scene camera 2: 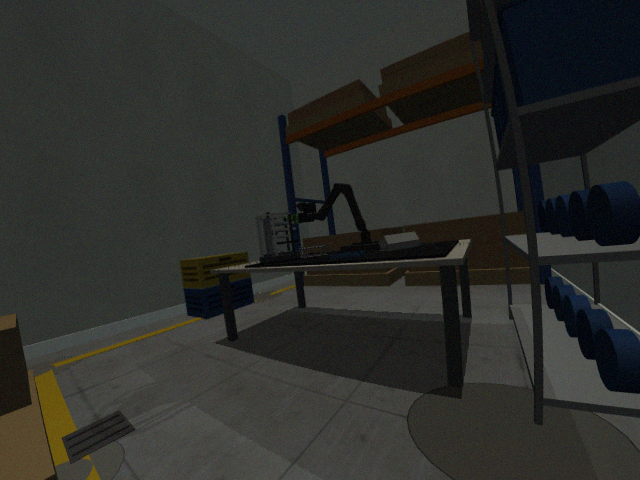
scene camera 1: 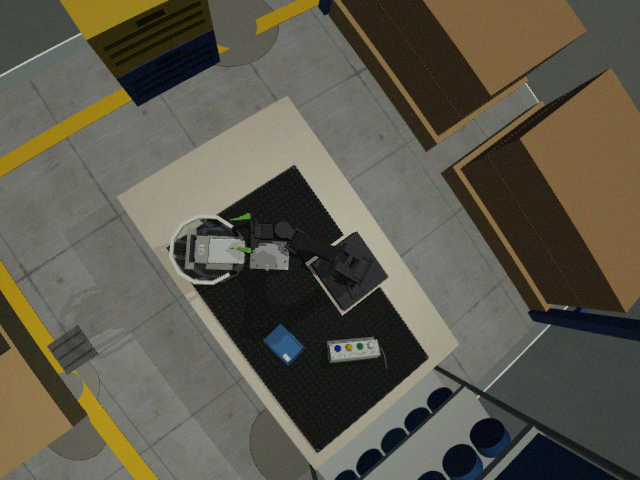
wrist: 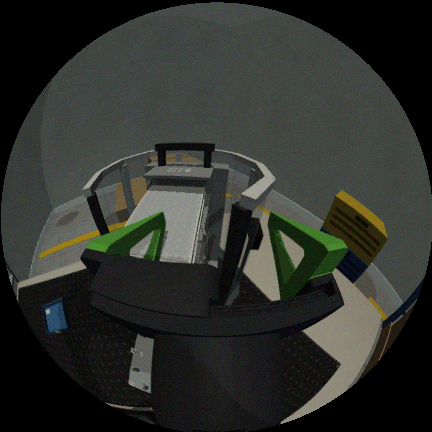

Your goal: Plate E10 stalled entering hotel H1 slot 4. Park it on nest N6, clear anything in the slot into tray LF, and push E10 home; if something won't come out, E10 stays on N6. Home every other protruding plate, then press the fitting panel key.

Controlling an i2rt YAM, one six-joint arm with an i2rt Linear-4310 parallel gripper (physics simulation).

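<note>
There's a blue pad (scene camera 1: 280,340) here, and a slotted plate rack (wrist: 236,186) as well.
</note>
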